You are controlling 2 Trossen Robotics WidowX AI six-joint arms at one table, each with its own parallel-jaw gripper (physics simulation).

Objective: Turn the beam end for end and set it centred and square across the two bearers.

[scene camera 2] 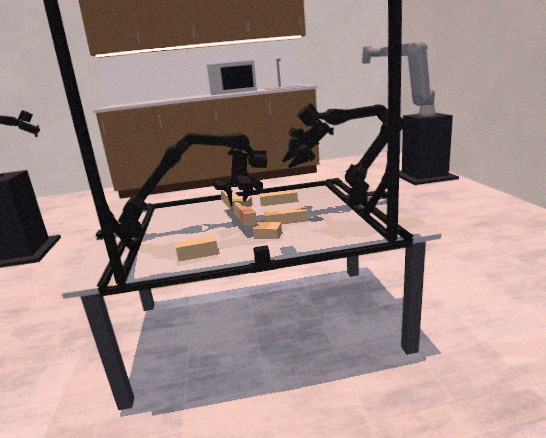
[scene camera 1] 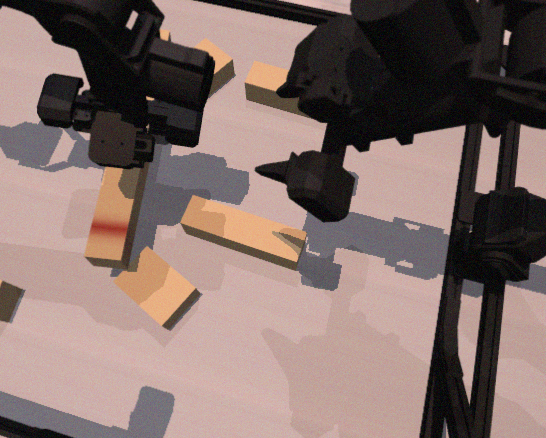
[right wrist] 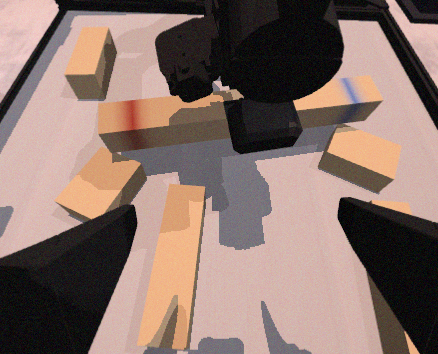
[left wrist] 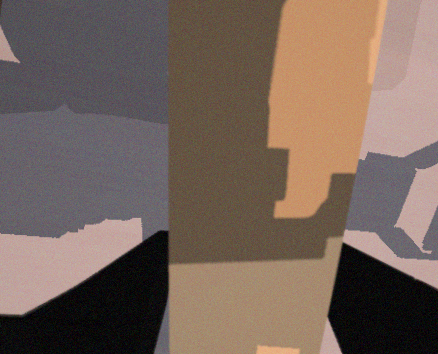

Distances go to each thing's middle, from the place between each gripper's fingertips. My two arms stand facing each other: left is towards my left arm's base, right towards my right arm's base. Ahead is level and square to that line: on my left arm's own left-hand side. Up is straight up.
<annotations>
I see the long beam [scene camera 1: 111, 237] 30 mm ahead of my right hand, 200 mm to the left of it and 150 mm below it.
I see the long beam 10 mm ahead of my left hand.
</annotations>
